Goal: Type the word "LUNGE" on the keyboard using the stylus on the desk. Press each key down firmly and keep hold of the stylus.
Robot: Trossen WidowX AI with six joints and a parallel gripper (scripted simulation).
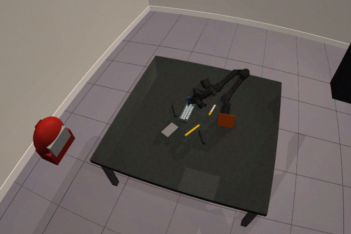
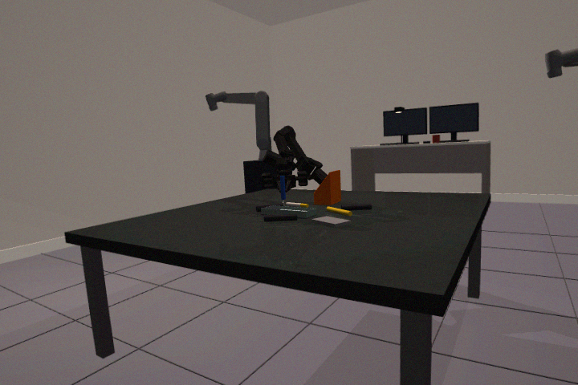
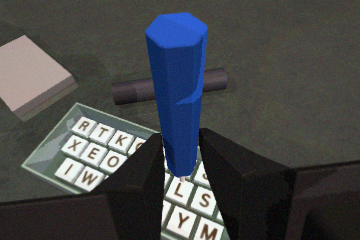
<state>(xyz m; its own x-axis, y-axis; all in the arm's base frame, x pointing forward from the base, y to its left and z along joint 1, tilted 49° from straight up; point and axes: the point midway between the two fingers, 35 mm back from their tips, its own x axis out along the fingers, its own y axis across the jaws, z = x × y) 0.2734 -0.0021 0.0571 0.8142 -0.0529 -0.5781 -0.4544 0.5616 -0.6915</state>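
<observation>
My gripper tip is now 80 mm above the L key. The rest, counted from my gripper tip: blue stylus 20 mm below; white marker 180 mm behind, 80 mm below, 40 mm to the right; yellow marker 190 mm to the left, 90 mm behind, 80 mm below.
</observation>
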